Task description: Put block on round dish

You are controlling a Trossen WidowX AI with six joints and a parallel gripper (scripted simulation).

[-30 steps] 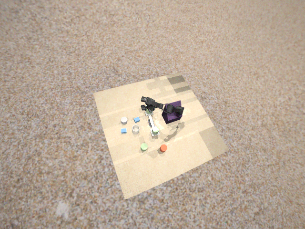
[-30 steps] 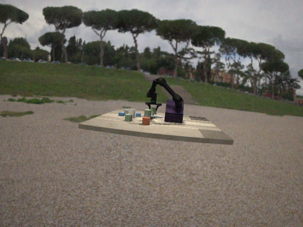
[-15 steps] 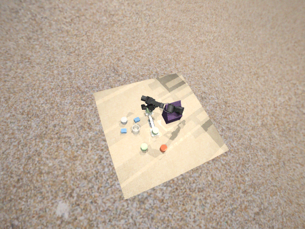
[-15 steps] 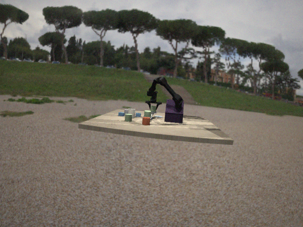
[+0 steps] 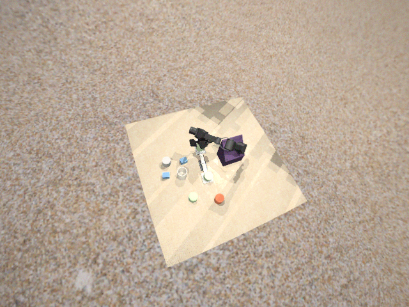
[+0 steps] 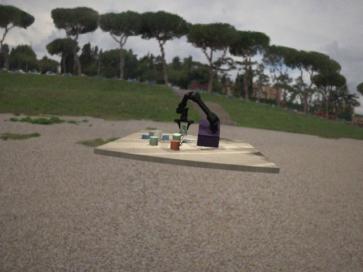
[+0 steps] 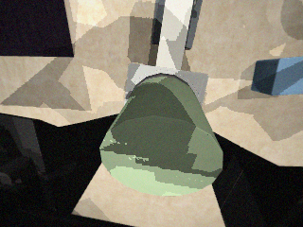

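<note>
My gripper tip is now 130 mm to the right of the balance beam, 70 mm above it and 20 mm short of it. Also, from my gripper tip: orange cylinder: 450 mm to the left, 70 mm below, 30 mm ahead.
</note>
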